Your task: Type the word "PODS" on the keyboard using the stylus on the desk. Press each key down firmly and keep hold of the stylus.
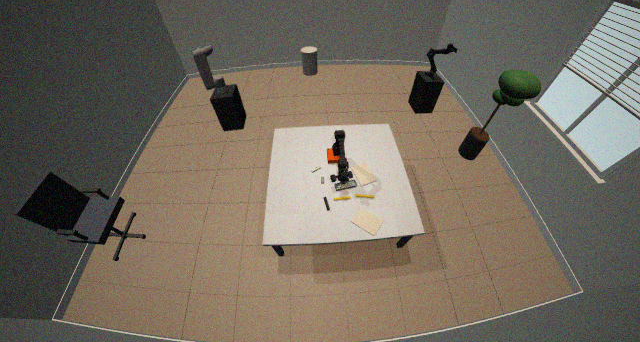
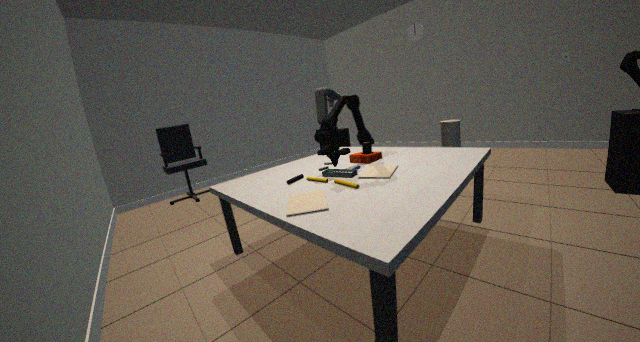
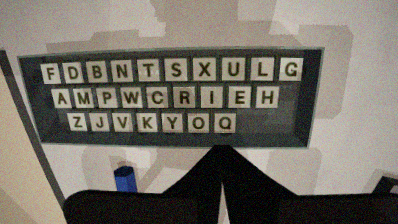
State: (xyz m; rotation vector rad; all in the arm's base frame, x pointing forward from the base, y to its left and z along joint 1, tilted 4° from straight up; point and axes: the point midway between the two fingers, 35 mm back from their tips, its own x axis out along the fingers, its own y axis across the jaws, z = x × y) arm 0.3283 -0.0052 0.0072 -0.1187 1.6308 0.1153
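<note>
Right now my gripper tip is 130 mm past the blue stylus, 60 mm to the right of it and 40 mm above it. The rest, counted from my gripper tip: tan pad (380 mm ahead, 160 mm to the left, 40 mm below); black rod (180 mm ahead, 150 mm to the right, 30 mm below).
</note>
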